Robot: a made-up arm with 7 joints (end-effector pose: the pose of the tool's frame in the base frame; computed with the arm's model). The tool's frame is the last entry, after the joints.
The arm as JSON. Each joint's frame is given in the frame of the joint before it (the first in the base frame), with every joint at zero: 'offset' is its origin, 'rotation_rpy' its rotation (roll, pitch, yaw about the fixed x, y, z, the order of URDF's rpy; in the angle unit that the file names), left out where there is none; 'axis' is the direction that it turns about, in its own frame. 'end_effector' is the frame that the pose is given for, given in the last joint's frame.
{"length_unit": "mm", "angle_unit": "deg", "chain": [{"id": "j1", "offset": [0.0, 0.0, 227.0], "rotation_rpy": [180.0, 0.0, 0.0], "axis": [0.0, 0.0, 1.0]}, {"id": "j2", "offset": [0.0, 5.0, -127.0], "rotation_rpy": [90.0, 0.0, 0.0], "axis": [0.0, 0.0, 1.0]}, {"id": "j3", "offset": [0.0, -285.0, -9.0], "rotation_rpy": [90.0, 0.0, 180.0], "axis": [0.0, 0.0, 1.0]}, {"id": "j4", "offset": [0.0, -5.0, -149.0], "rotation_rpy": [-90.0, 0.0, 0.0], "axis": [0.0, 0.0, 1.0]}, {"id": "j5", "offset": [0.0, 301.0, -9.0], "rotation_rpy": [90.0, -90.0, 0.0], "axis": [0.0, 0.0, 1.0]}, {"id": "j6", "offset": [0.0, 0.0, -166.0], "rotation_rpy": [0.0, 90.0, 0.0], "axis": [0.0, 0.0, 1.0]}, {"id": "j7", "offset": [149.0, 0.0, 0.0], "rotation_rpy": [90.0, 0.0, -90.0], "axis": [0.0, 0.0, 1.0]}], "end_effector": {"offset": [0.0, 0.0, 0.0], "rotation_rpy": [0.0, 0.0, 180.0]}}
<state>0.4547 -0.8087 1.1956 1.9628 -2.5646 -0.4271 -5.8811</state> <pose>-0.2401 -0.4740 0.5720 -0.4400 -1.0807 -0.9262</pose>
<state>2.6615 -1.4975 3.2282 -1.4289 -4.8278 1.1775 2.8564</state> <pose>0.4713 0.1423 0.9186 2.7718 -1.0637 2.6108</pose>
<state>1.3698 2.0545 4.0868 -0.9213 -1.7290 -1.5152 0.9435</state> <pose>-0.1119 -0.5283 -0.2945 0.6400 0.3440 -1.4575</pose>
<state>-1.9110 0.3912 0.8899 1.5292 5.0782 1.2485 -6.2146</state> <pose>0.1411 0.6220 0.5695 -0.8711 0.0549 -2.3517</pose>
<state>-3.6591 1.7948 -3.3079 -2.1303 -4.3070 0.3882 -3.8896</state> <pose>0.0797 -0.1086 -0.1379 -1.0626 0.0877 1.5836</pose>
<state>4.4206 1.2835 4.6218 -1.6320 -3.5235 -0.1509 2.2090</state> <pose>0.4789 0.5797 0.4135 1.2647 -1.5359 -0.8877</pose>
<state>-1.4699 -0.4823 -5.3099 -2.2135 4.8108 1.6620 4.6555</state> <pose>-0.3835 -0.1300 0.4623 2.2156 0.5838 0.9747</pose>
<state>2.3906 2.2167 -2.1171 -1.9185 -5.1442 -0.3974 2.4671</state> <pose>-0.3560 0.3687 0.0242 2.1307 -1.2173 -0.2510</pose>
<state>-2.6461 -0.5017 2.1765 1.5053 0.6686 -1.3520 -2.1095</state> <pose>0.6320 0.1823 0.7588 -2.6389 -0.0046 2.6102</pose>
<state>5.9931 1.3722 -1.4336 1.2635 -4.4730 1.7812 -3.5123</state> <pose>0.4974 0.5304 0.2668 -0.5402 0.0714 1.1071</pose>
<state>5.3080 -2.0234 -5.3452 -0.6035 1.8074 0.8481 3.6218</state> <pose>-0.5294 -0.4431 -0.3040 0.0132 -0.0060 -2.3557</pose>
